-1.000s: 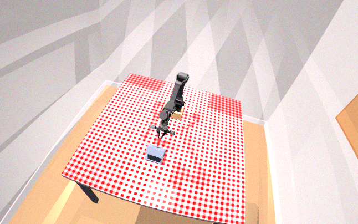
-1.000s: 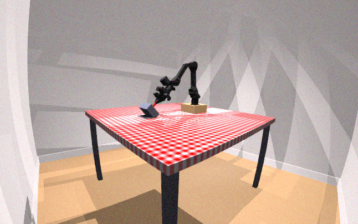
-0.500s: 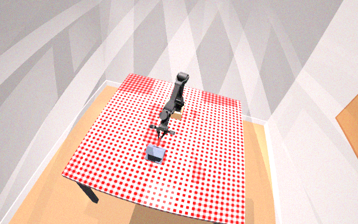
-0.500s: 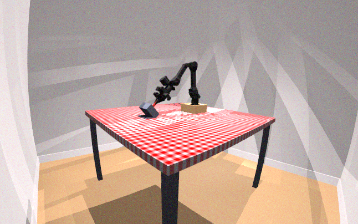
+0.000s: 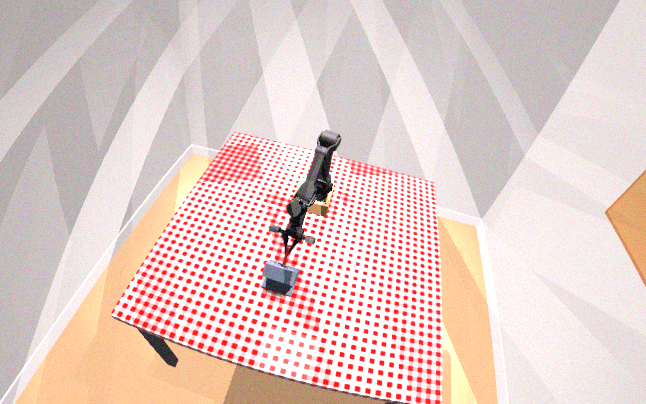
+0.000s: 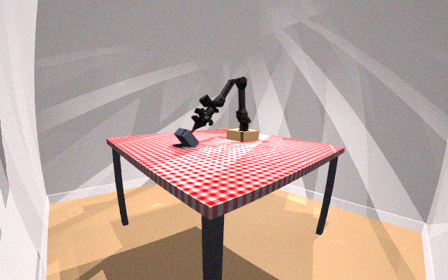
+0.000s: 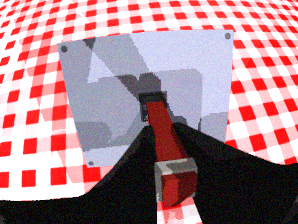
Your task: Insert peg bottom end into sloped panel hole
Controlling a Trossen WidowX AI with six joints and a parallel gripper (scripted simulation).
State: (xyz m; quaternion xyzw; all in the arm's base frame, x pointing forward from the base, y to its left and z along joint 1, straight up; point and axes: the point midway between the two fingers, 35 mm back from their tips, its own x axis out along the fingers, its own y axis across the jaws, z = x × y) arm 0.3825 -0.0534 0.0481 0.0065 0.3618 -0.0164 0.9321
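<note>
The panel is 50 mm below my gripper tip and 50 mm ahead of it. The rest, counted from my gripper tip: peg: 10 mm behind, 10 mm above.
</note>
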